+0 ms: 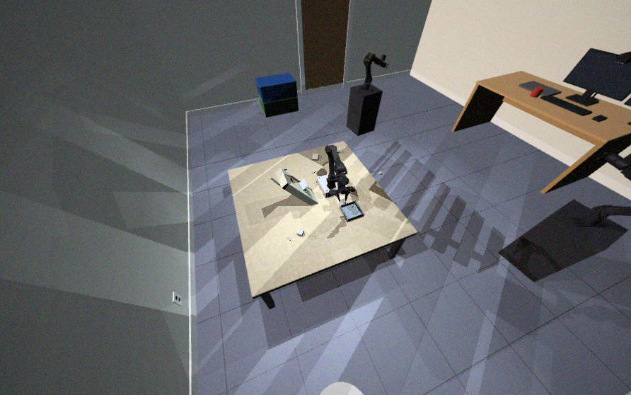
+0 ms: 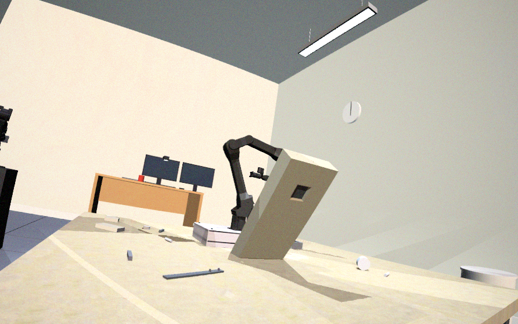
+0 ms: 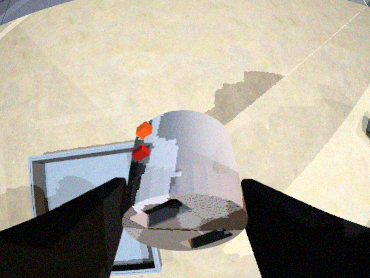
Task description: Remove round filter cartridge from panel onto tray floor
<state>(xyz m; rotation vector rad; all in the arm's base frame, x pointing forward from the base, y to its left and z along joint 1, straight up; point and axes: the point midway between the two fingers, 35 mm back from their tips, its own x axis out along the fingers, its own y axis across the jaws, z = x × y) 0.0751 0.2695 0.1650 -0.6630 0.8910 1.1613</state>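
The blue-floored tray is 11 cm behind my gripper tip and 19 cm below it. Also, from my gripper tip: service panel 23 cm ahead, 32 cm to the right, 2 cm below; round filter cartridge right at my gripper tip.
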